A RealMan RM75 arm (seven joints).
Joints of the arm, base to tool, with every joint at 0 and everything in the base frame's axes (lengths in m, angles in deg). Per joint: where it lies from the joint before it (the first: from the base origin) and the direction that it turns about. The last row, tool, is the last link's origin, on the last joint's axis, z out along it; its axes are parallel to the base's.
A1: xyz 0 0 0.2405 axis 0 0 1
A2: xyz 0 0 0 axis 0 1 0
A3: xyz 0 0 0.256 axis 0 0 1
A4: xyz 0 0 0 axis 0 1 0
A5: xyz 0 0 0.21 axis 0 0 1
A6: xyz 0 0 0 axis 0 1 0
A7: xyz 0 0 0.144 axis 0 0 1
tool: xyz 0 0 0
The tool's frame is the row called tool.
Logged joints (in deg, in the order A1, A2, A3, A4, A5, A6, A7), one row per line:
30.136, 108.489, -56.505, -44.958, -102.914, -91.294, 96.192
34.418, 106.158, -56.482, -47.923, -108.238, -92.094, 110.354
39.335, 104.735, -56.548, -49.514, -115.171, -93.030, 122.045
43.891, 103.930, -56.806, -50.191, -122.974, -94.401, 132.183
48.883, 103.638, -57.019, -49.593, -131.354, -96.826, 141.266
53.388, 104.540, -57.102, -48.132, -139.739, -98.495, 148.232
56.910, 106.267, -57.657, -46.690, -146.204, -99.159, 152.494
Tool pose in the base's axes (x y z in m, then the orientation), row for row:
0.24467, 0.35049, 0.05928, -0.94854, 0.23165, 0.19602, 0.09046
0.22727, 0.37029, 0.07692, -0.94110, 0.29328, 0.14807, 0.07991
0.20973, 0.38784, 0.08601, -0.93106, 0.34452, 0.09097, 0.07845
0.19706, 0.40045, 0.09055, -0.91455, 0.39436, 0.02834, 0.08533
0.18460, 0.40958, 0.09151, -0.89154, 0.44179, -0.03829, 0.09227
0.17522, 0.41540, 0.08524, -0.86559, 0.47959, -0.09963, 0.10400
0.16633, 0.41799, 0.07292, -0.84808, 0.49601, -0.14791, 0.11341
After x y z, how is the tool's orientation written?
As a quaternion, x y z w.
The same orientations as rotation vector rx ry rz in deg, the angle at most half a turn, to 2 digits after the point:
-161.55, 39.45, 33.39
-161.29, 50.26, 25.38
-159.70, 59.10, 15.60
-156.23, 67.37, 4.84
-151.68, 75.16, -6.51
-146.27, 81.04, -16.84
-142.53, 83.36, -24.86

